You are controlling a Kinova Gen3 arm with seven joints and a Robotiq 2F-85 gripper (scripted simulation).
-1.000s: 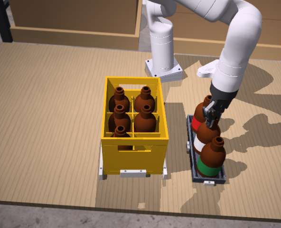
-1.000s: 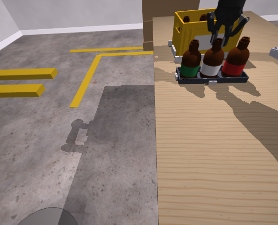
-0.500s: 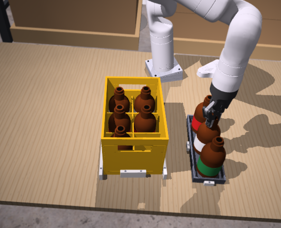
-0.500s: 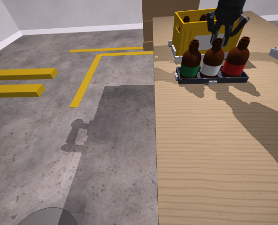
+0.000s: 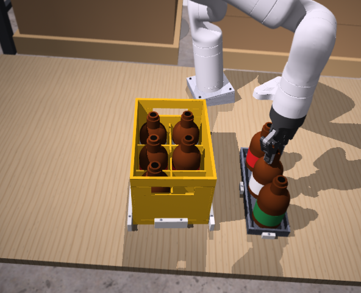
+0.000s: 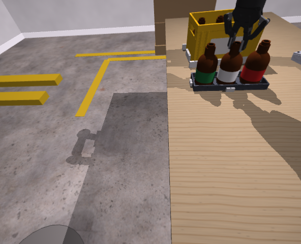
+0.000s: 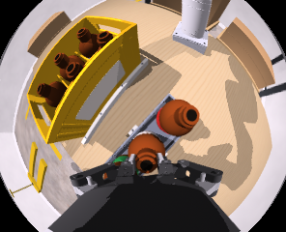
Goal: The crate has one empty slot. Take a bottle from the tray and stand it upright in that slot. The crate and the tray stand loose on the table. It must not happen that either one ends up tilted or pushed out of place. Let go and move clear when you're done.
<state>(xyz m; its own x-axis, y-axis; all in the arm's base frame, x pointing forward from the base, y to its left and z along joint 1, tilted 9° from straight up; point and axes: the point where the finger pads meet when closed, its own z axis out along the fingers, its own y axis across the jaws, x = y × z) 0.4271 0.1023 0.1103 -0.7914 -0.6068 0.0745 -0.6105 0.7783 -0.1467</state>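
Right now the green-banded bottle is 9 cm ahead of my hand, 7 cm below it and 1 cm to the right of it. The rest, counted from my hand: red-labelled bottle 9 cm behind, 7 cm below, 1 cm to the left; then tray 14 cm below; then yellow crate 24 cm to the right, 7 cm below, 5 cm behind.
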